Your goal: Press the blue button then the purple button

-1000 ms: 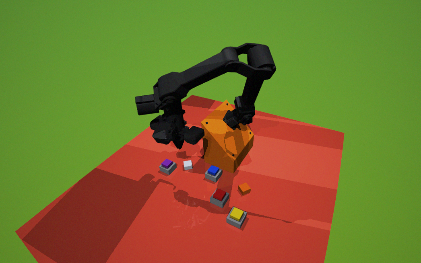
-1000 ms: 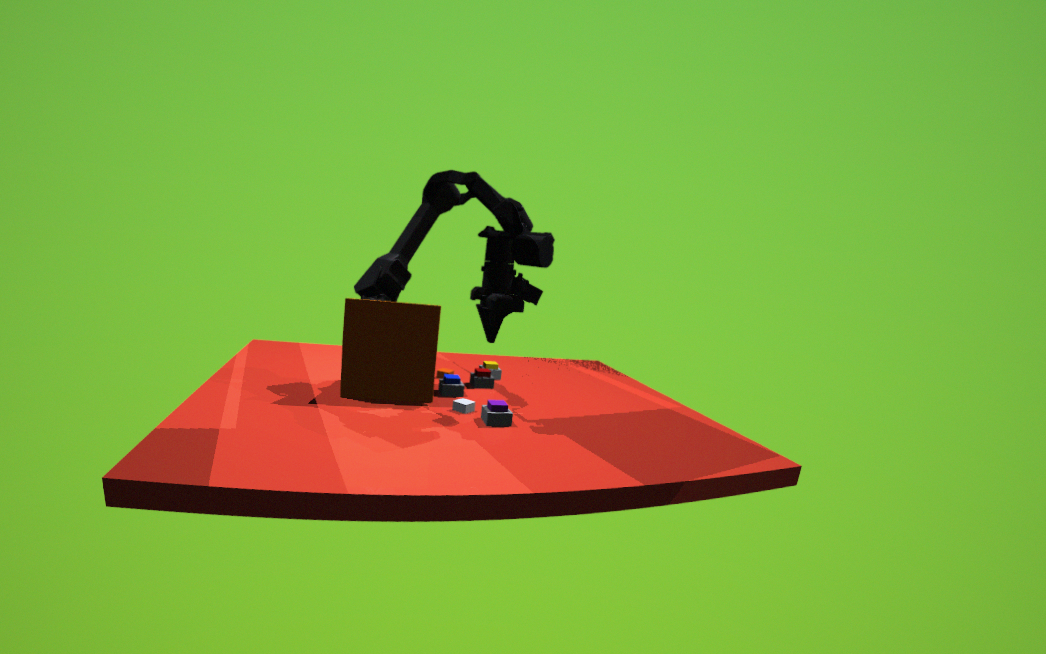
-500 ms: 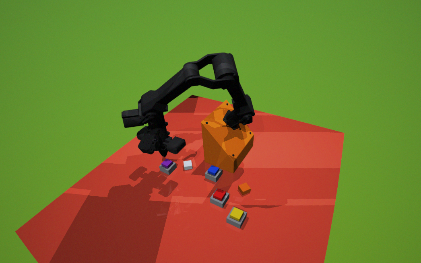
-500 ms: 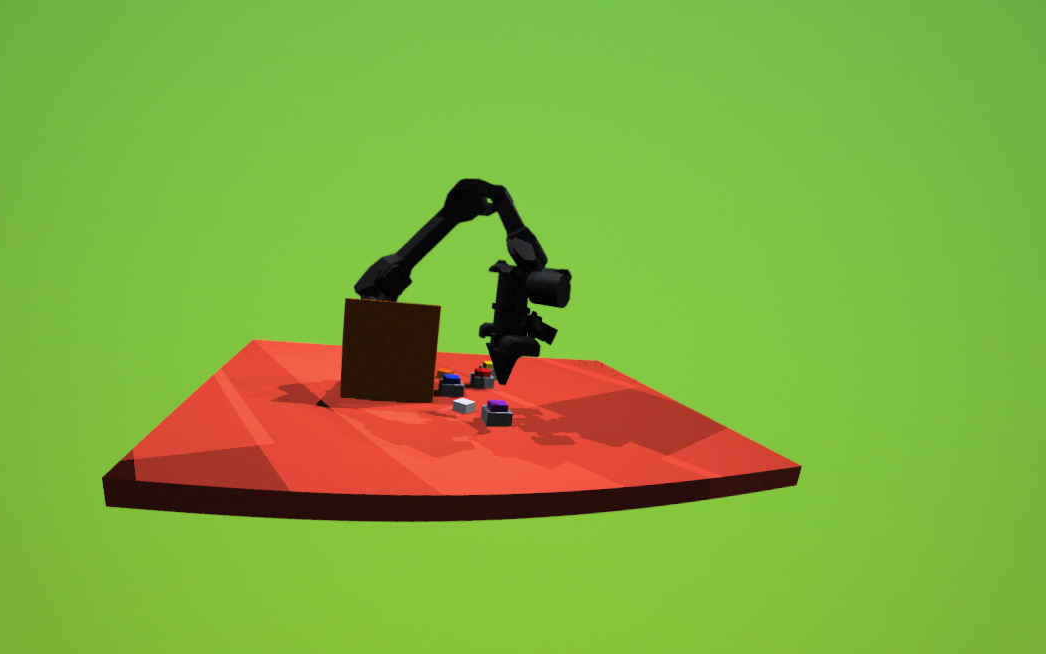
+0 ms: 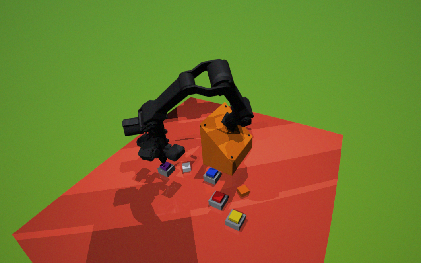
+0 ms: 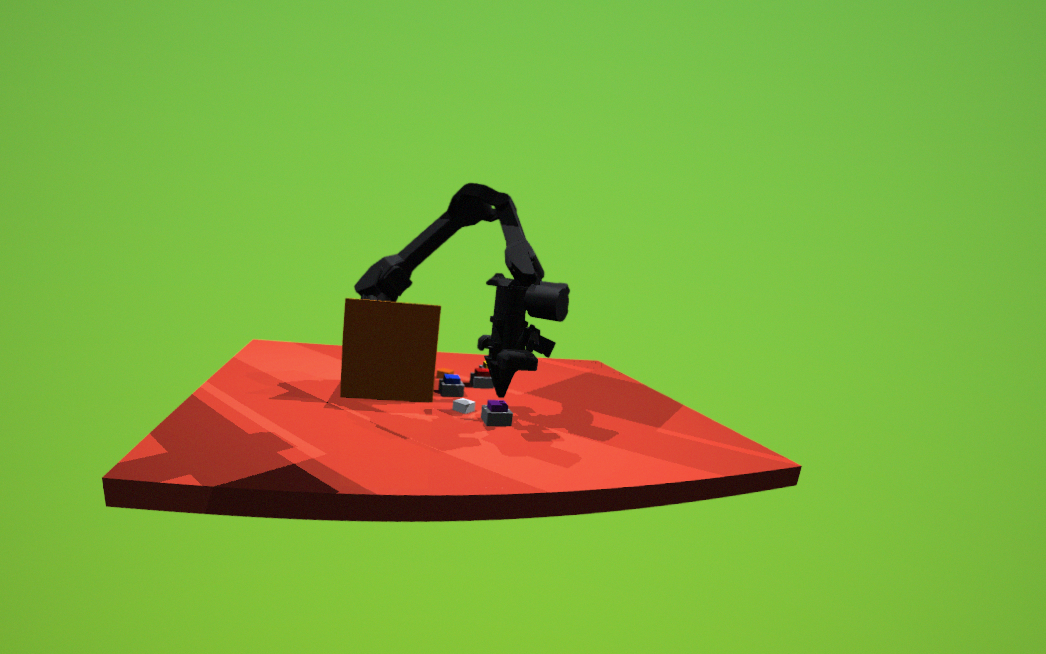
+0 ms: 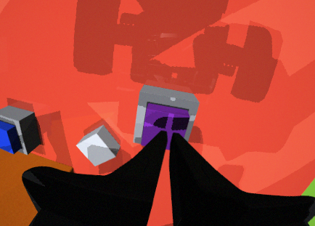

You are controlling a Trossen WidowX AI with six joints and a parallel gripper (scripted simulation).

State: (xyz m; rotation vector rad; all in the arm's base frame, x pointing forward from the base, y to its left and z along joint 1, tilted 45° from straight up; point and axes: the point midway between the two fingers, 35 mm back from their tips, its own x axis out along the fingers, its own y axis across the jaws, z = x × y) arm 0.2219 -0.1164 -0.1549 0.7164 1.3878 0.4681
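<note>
The purple button is 20 mm below my gripper tip. From my gripper tip the other things lie so: small orange block 320 mm to the left, 40 mm below, 10 mm behind; small grey block 70 mm to the left, 40 mm below, 40 mm behind; red button 250 mm to the left, 60 mm ahead, 20 mm below.
</note>
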